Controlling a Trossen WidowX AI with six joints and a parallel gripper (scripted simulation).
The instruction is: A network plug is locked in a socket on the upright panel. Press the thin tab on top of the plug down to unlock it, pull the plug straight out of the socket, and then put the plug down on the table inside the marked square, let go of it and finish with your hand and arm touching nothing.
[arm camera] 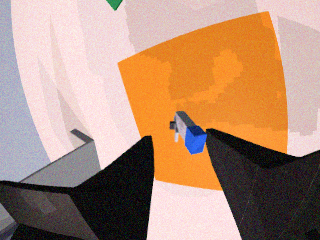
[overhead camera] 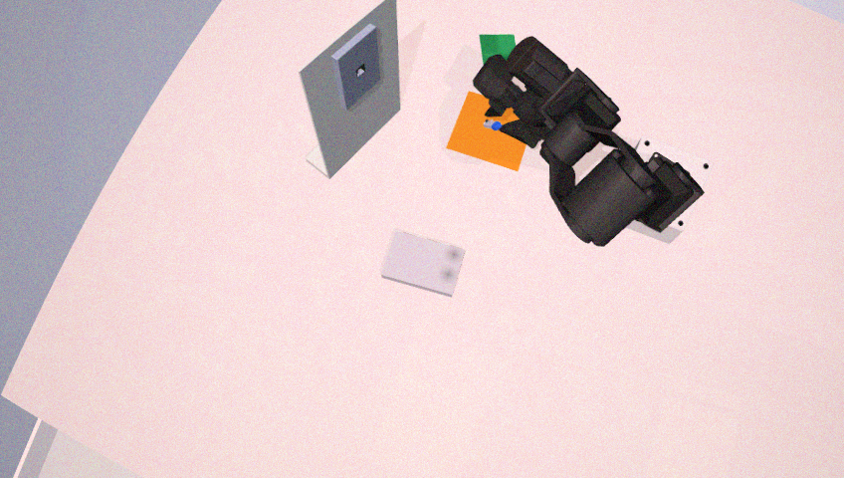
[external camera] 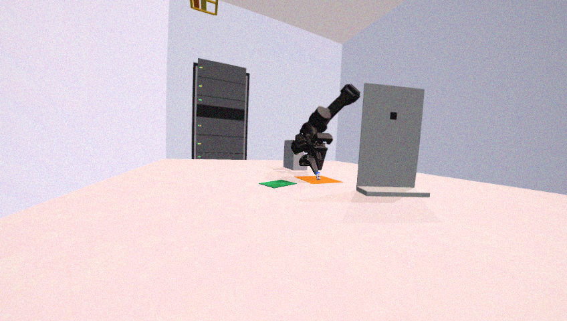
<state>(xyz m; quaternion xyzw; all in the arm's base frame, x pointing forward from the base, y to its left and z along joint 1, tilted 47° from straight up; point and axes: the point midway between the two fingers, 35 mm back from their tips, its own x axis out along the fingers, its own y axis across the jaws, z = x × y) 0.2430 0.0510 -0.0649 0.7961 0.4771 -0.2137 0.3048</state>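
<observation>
Right now the network plug is 10 mm below my gripper tip. Round my gripper tip: upright grey panel: 170 mm ahead, 120 mm to the left, 100 mm above; then green square: 150 mm to the right, 50 mm ahead, 20 mm below; then orange marked square: 20 mm below.
</observation>
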